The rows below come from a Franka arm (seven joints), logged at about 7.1 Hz.
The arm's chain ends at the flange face. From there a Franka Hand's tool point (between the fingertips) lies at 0.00 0.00 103.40 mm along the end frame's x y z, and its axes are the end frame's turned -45 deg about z.
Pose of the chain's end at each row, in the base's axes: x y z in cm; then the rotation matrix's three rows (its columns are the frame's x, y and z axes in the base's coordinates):
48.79 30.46 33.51; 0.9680 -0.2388 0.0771; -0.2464 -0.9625 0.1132; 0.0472 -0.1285 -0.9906
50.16 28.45 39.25; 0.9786 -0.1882 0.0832; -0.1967 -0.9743 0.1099; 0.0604 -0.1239 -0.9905
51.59 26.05 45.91; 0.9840 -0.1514 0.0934; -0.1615 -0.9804 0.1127; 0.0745 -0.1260 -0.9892
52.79 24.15 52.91; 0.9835 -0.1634 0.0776; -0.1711 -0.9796 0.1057; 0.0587 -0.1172 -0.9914
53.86 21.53 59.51; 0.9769 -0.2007 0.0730; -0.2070 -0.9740 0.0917; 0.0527 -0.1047 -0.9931
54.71 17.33 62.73; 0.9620 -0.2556 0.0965; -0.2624 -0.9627 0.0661; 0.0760 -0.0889 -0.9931
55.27 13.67 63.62; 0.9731 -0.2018 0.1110; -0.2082 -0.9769 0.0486; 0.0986 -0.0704 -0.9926
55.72 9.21 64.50; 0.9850 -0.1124 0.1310; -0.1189 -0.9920 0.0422; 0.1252 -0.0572 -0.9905
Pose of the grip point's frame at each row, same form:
49.59 31.63 23.27; 0.8533 0.5156 0.0771; 0.5064 -0.8548 0.1132; 0.1242 -0.0575 -0.9906
51.02 29.59 29.01; 0.8251 0.5589 0.0832; 0.5498 -0.8280 0.1099; 0.1303 -0.0449 -0.9905
52.56 27.22 35.68; 0.8028 0.5887 0.0934; 0.5790 -0.8074 0.1127; 0.1418 -0.0364 -0.9892
53.59 25.24 42.66; 0.8110 0.5799 0.0776; 0.5717 -0.8137 0.1057; 0.1244 -0.0414 -0.9914
54.61 22.48 49.24; 0.8327 0.5489 0.0730; 0.5424 -0.8351 0.0917; 0.1113 -0.0368 -0.9931
55.71 18.01 52.46; 0.8610 0.4995 0.0965; 0.4952 -0.8663 0.0661; 0.1166 -0.0091 -0.9931
56.42 14.17 53.36; 0.8308 0.5454 0.1110; 0.5436 -0.8380 0.0486; 0.1195 0.0199 -0.9926
57.07 9.65 54.26; 0.7760 0.6170 0.1310; 0.6174 -0.7855 0.0422; 0.1290 0.0481 -0.9905

